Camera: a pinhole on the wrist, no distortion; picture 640 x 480 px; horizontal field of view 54.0 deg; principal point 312.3 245.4 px. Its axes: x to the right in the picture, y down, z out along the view. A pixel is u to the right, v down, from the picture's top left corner.
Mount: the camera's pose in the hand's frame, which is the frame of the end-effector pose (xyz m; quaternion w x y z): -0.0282 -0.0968 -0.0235 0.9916 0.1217 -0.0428 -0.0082
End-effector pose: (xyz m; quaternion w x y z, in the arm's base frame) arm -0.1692 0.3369 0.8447 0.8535 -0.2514 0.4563 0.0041
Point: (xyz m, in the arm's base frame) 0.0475 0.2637 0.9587
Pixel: 608 207
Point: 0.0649 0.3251 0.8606
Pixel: outside the picture
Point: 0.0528 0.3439 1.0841
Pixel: 305 295
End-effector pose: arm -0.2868 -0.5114 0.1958 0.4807 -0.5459 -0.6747 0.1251
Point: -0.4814 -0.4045 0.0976
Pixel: outside the picture
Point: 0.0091 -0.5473 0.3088
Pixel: behind the camera
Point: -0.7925 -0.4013 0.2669
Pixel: 549 88
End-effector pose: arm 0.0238 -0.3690 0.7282 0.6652 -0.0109 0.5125 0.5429
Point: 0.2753 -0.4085 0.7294
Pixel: 271 52
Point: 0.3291 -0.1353 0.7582
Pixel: 612 382
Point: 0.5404 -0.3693 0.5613
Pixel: outside the picture
